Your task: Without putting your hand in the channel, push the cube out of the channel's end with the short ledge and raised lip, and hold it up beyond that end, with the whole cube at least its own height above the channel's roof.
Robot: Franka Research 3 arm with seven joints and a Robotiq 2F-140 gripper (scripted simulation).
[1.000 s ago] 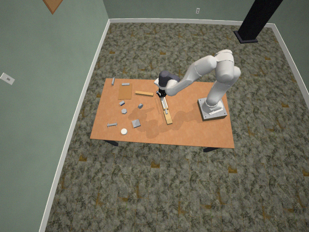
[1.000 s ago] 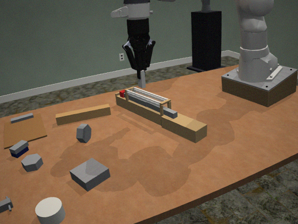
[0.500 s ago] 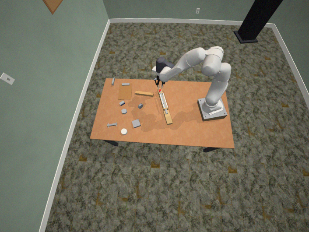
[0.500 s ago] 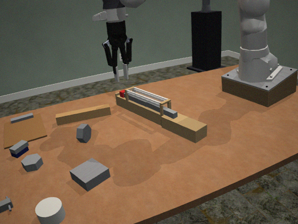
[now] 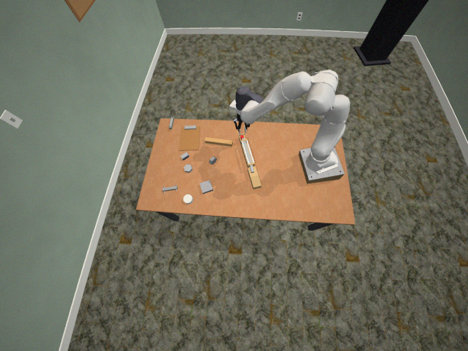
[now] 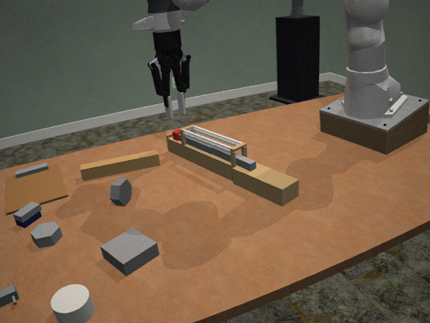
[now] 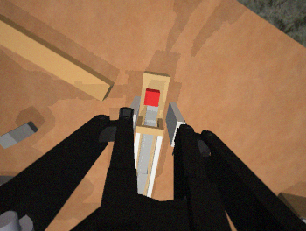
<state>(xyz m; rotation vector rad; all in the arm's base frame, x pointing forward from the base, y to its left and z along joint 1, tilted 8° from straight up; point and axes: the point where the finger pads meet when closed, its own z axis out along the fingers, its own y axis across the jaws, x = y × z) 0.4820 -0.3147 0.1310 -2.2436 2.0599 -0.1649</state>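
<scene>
Right now my hand is 100 mm above the red cube. From my hand the other things lie so: grey hexagonal piece: 260 mm ahead, 160 mm to the left, 120 mm below; wooden beam: 190 mm ahead, 130 mm below, 10 mm to the right; wooden channel: 160 mm to the left, 100 mm below, 20 mm behind.
</scene>
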